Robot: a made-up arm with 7 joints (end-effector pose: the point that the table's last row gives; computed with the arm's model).
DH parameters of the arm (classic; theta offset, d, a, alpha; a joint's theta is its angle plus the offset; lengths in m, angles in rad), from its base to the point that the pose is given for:
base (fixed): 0 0 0 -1.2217
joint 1: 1.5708 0 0 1.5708
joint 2: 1.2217 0 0 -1.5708
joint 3: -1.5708 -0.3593 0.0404 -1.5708
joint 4: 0 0 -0.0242 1.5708
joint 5: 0 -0.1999 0 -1.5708
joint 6: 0 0 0 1.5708
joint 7: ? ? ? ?
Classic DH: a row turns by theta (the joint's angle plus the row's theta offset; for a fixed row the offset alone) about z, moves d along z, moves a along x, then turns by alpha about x.
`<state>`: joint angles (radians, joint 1 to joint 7).
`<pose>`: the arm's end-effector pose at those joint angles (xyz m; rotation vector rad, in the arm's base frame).
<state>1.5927 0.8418 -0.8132 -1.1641 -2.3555 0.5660 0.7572</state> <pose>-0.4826 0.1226 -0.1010 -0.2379 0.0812 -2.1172</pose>
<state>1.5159 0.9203 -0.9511 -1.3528 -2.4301 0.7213 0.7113</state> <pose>-0.4518 0.1226 -0.1244 -0.0296 -0.2965 -2.1989</pose>
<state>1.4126 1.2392 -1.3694 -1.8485 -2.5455 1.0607 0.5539</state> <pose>-0.3761 0.1378 -0.0653 0.2324 -0.9524 -2.0555</pose>
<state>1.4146 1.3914 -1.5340 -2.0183 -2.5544 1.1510 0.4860</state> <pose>-0.3424 0.1510 -0.0116 0.2091 -0.9875 -1.9711</pose>
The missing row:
joint 7: 0 0 0 0
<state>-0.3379 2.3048 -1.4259 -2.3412 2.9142 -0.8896 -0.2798</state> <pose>0.0588 0.3042 0.0257 0.3616 -1.0456 0.9383</pose>
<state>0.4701 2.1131 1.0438 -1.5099 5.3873 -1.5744 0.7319</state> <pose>0.2330 0.2614 0.3013 0.5044 -0.4778 -2.6888</pose>
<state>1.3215 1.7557 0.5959 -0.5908 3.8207 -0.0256 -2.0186</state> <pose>0.0122 0.5482 0.0832 1.1971 -0.9448 0.6560</pose>
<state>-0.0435 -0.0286 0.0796 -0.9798 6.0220 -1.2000 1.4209</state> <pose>0.2122 -0.0017 -0.4827 -1.4474 -1.7192 0.5381</pose>
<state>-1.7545 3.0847 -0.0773 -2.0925 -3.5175 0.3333 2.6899</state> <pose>-0.2879 0.0592 0.2083 -2.3486 -0.6732 0.6927</pose>
